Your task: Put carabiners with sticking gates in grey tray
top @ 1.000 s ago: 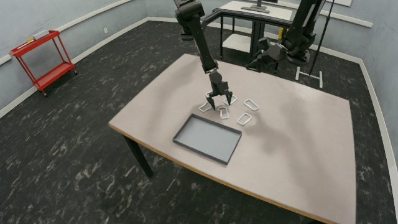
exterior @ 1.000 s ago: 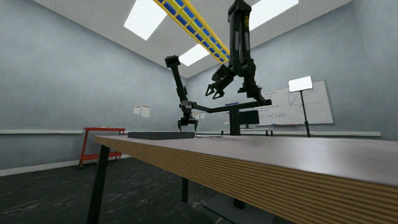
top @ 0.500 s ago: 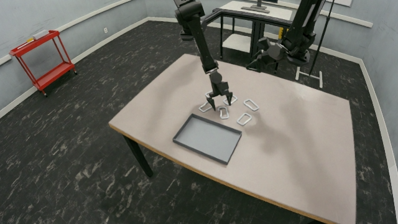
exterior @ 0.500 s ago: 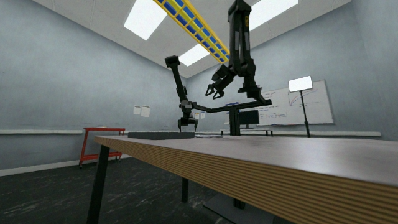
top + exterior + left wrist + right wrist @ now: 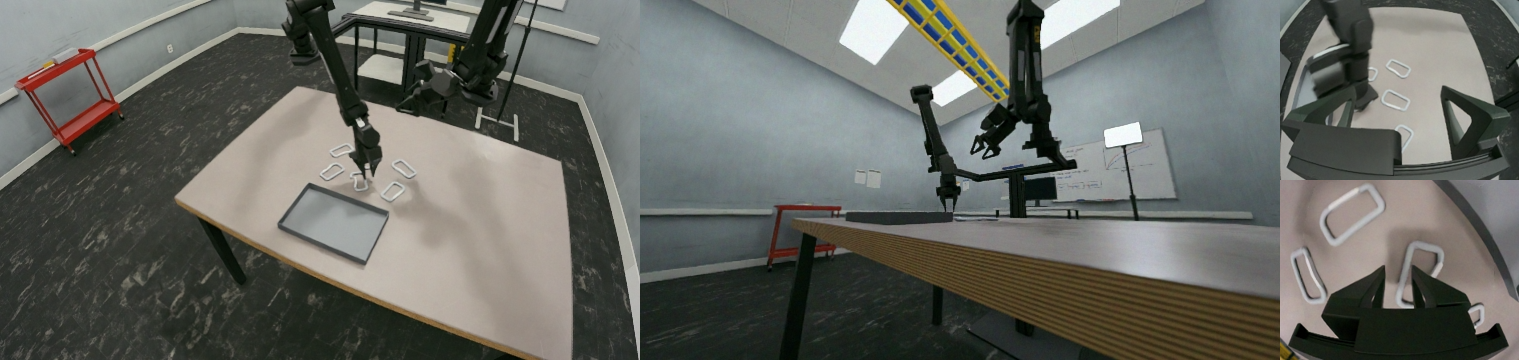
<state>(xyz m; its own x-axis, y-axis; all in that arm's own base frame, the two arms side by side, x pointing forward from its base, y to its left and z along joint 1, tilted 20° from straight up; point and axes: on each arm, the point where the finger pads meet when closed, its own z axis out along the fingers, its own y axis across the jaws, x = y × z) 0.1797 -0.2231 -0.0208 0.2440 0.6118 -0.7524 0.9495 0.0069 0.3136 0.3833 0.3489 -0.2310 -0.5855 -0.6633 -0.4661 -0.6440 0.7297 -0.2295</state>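
My right gripper is now 210 mm short of the grey tray, 30 mm to the left of it and 30 mm above it.
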